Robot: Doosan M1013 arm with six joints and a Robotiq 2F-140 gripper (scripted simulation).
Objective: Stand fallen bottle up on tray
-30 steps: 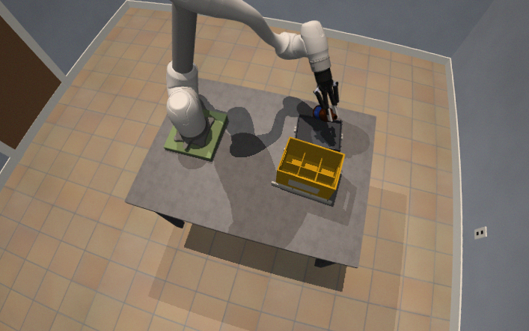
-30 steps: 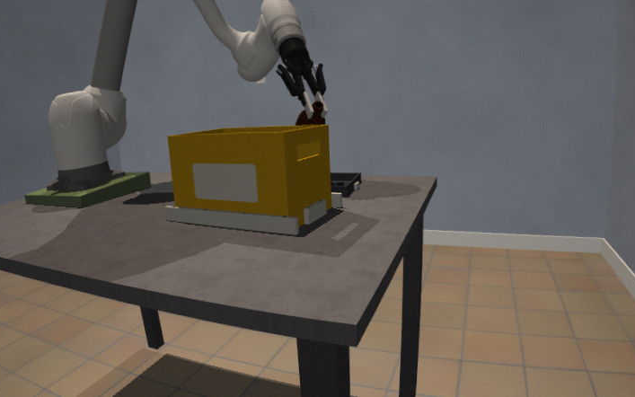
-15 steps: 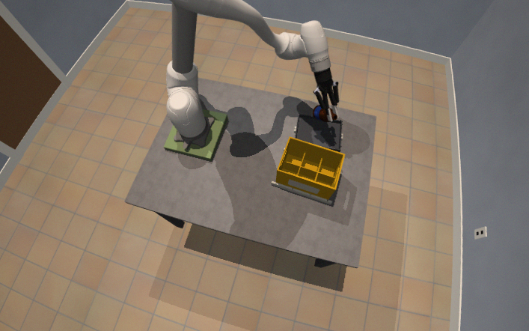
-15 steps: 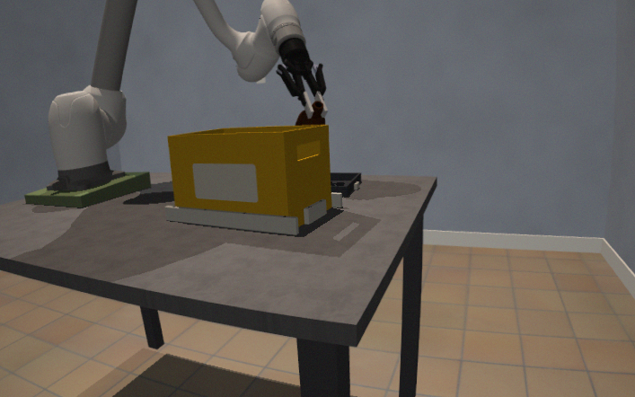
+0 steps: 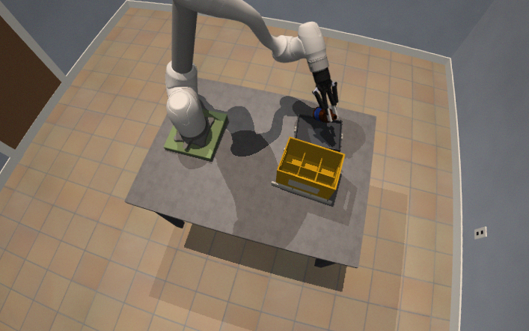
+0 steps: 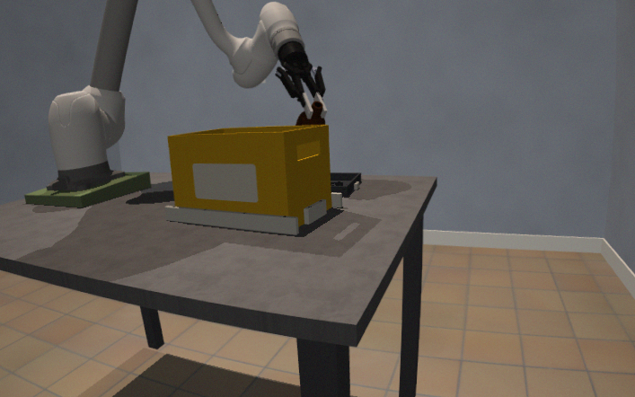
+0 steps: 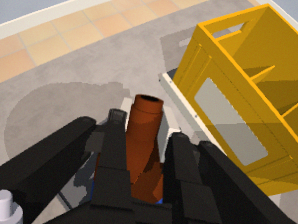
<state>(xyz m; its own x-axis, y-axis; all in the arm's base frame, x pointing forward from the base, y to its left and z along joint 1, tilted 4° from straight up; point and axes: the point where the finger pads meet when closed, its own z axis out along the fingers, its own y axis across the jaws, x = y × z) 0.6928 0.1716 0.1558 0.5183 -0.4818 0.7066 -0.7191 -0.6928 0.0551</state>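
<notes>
The bottle lies 2 cm behind my hand, 2 cm to the left of it and 5 cm below it. From my hand the other things lie so: yellow crate 4 cm behind, 26 cm to the right, 13 cm below; tray 3 cm behind, 1 cm to the left, 20 cm below.
</notes>
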